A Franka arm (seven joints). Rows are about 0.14 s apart.
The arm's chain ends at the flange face. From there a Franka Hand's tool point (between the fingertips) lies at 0.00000 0.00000 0.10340 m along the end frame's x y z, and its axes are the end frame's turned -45 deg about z.
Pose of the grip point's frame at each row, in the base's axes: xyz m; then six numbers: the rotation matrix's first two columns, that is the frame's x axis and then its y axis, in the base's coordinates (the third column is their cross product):
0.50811 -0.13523 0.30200 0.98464 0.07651 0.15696 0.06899 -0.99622 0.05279
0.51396 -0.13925 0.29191 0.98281 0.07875 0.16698 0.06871 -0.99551 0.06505
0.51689 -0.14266 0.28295 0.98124 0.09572 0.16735 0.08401 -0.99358 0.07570
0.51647 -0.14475 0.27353 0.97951 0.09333 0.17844 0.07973 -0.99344 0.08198
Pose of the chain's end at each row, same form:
0.49152 -0.13098 0.40397 0.74503 -0.65033 0.14832 -0.64746 -0.75853 -0.07366
0.49624 -0.13383 0.39364 0.74354 -0.64825 0.16407 -0.64637 -0.75962 -0.07208
0.49895 -0.13643 0.38459 0.75325 -0.63488 0.17186 -0.63444 -0.77025 -0.06481
0.49735 -0.13792 0.37492 0.74900 -0.63647 0.18414 -0.63624 -0.76846 -0.06821

